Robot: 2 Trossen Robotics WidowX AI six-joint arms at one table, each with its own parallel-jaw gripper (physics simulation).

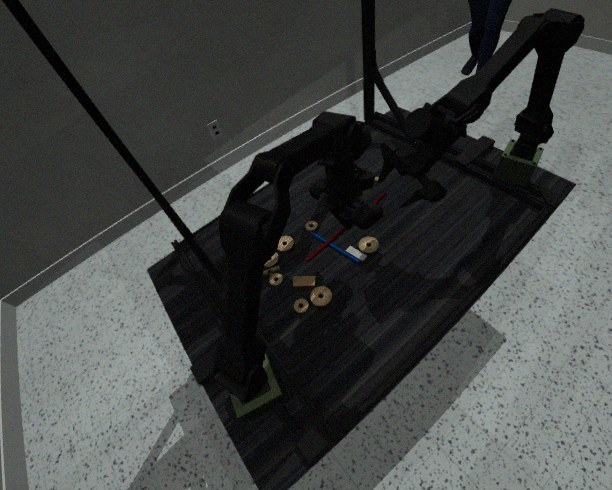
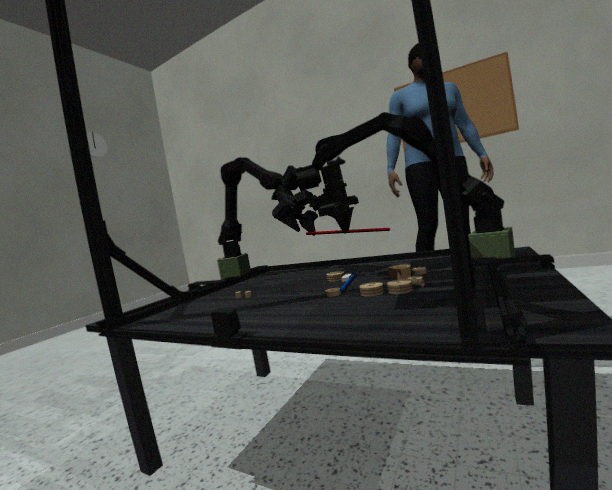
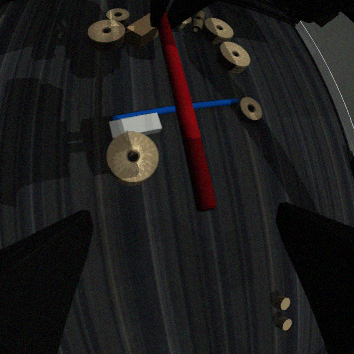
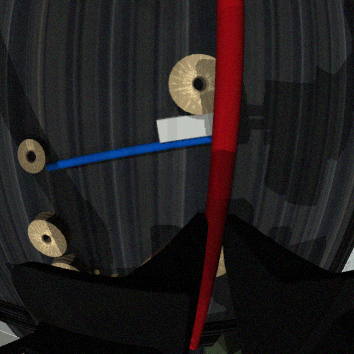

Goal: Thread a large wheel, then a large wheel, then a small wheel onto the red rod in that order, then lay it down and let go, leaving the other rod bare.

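Places are measured from the left arm's base along level axes (x down, y left, z ahead), in centimetres.
Pixels of known places: left gripper, fingertip midpoint: [image 1: 389, 194] [image 2: 307, 233] [image 3: 185, 217]; right gripper, fingertip midpoint: [image 1: 347, 227] [image 2: 346, 232] [image 3: 159, 24] [image 4: 213, 222]; left arm's base at its link origin: [image 1: 523, 152] [image 2: 232, 256]; right arm's base at its link origin: [image 1: 251, 382] [image 2: 490, 230].
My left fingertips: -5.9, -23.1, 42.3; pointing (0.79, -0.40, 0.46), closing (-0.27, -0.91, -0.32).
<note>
Ahead of a thing's pixels: the offset from my left fingertips to its top centre, as dx, dy, dz.
My right gripper [image 1: 353, 222] [image 2: 345, 230] [image 4: 213, 222] is shut on the red rod {-0.4, -3.9, +13.1} [image 1: 326, 243] [image 2: 370, 230] [image 3: 182, 95] [image 4: 228, 100], held roughly level above the table. The rod's visible length carries no wheel. My left gripper [image 2: 305, 231] [image 3: 185, 217] is open and empty, its fingers either side of the rod's free end. The blue rod {+15.1, -9.9, +12.5} [image 1: 337, 248] [image 3: 215, 104] [image 4: 115, 153] lies bare on the table. A large wheel {+14.0, -1.4, +7.4} [image 1: 375, 245] [image 3: 120, 160] [image 4: 185, 80] lies near one end, a small wheel {+14.7, -20.5, +10.1} [image 1: 307, 226] [image 3: 245, 107] [image 4: 22, 155] near the other. Another large wheel {+14.0, -3.1, +27.8} [image 1: 326, 301] [image 3: 97, 32] lies farther off.
A white block {+14.9, -3.1, +11.3} [image 1: 355, 252] [image 3: 137, 124] [image 4: 182, 128] lies against the blue rod. A wooden block {+13.1, -9.1, +27.2} [image 1: 303, 281], more small wheels {+14.7, -6.0, +32.7} [image 1: 297, 308] {+14.7, -17.0, +30.7} [image 1: 271, 280] and another wheel {+14.0, -22.7, +20.3} [image 1: 289, 239] [image 3: 227, 52] lie toward the right arm's base. Two small pegs {+14.3, -13.8, -17.8} [image 3: 284, 302] {+14.3, -13.2, -21.5} [image 3: 285, 323] stand below my left gripper.
</note>
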